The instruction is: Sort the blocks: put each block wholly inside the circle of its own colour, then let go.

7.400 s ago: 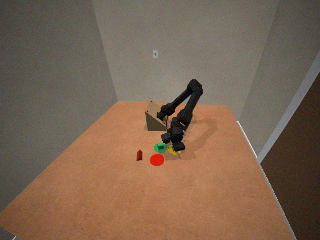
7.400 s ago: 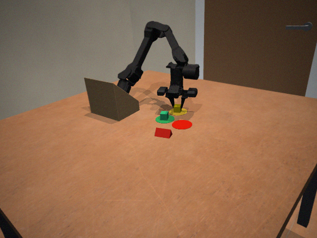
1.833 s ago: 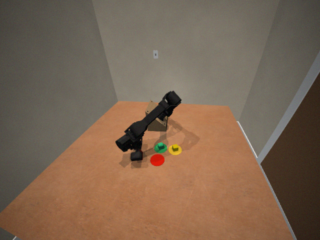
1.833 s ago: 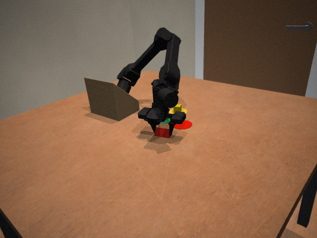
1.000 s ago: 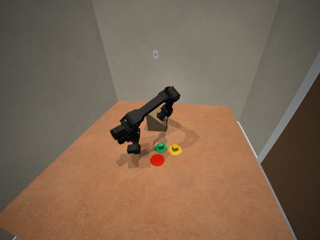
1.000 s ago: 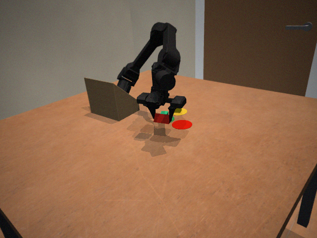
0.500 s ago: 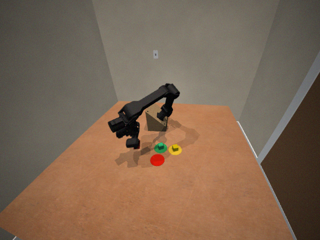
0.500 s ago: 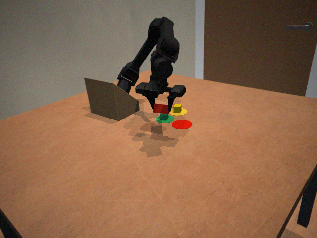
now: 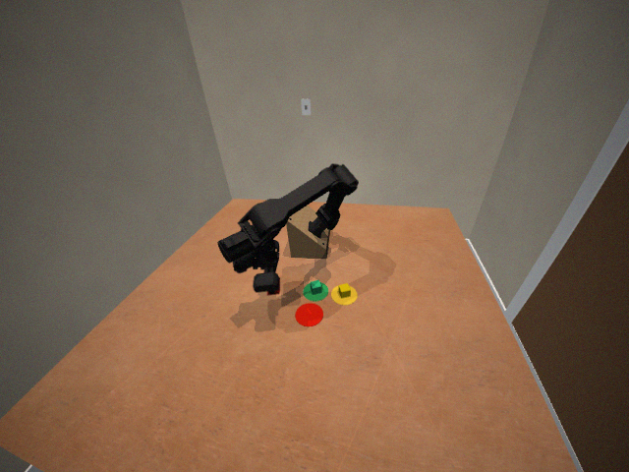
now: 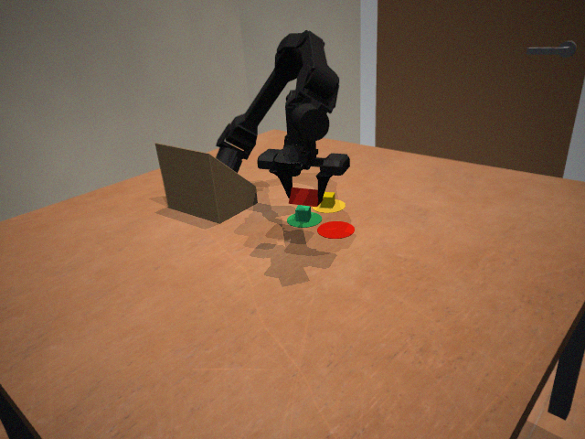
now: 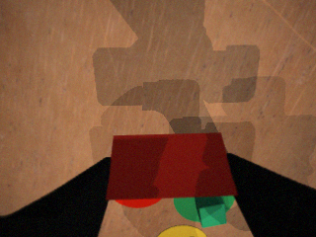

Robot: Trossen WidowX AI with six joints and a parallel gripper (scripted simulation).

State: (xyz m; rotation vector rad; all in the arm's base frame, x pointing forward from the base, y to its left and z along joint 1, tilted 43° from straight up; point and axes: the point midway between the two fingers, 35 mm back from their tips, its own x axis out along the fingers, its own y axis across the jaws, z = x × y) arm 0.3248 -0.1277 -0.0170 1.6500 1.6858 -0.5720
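Right now my hand is 20 mm short of the red circle, 100 mm to the right of it and 150 mm above it. Also, from my hand: green circle 80 mm behind, 120 mm to the left, 150 mm below; then green block 90 mm behind, 120 mm to the left, 140 mm below; then red block 30 mm below.
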